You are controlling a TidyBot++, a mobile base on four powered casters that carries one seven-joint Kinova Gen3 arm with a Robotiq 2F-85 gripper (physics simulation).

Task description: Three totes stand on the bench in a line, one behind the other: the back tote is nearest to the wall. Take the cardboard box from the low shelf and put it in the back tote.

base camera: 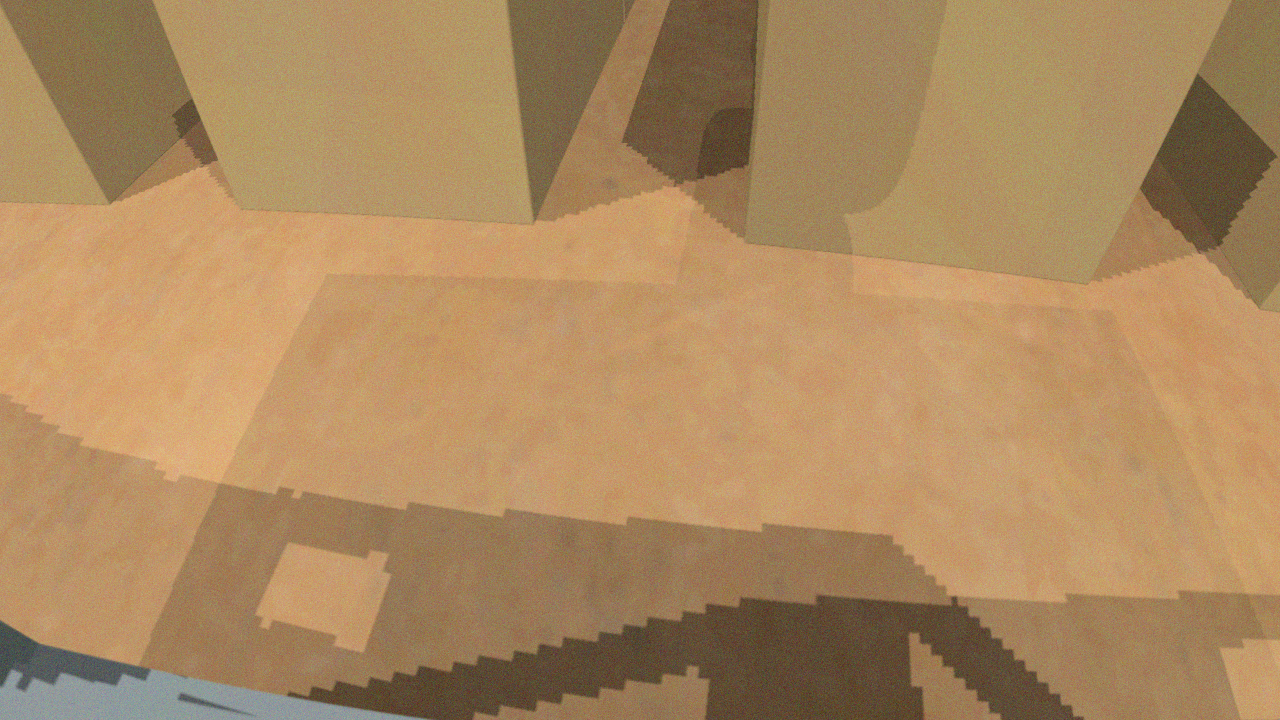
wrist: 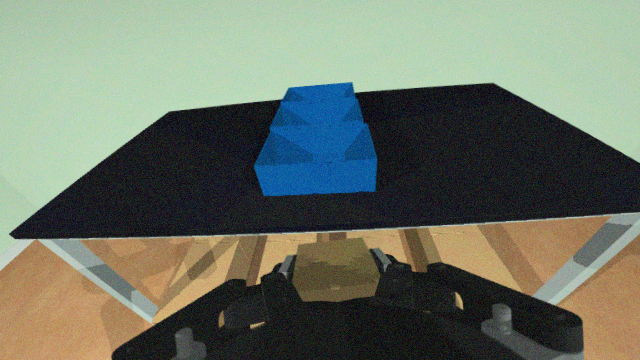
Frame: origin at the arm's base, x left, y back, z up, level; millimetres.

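Seen in the pictures: gripper, between the fingertips: [wrist: 334, 265].
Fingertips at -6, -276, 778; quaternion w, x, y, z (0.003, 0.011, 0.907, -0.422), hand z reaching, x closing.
Note:
Offsets run from my fingertips to a thing's top centre, as dx, dy, dz. Level surfaces: height alone.
My gripper [wrist: 334, 265] is shut on the cardboard box @(+0, +27, +29) [wrist: 336, 275], which sits between its fingertips low in the middle of the wrist view, in front of the bench's near edge as seen there. Three blue open totes stand in a line on the black bench @(dz -261) [wrist: 450, 155]. The front tote @(+11, -473, -161) [wrist: 320, 177] is nearest to me, the middle tote @(+0, -694, -161) [wrist: 322, 112] is behind it, and the back tote @(-17, -924, -161) [wrist: 322, 92] is farthest, near the green wall. The totes' inner floors are mostly hidden. The low shelf does not show in either view.
In the base camera view several large tan boxes stand on the floor ahead, among them one left of centre [base camera: 358, 107] and one right of centre [base camera: 1011, 134], with narrow gaps between. Grey bench legs [wrist: 107, 280] [wrist: 582, 262] stand at both sides in the wrist view.

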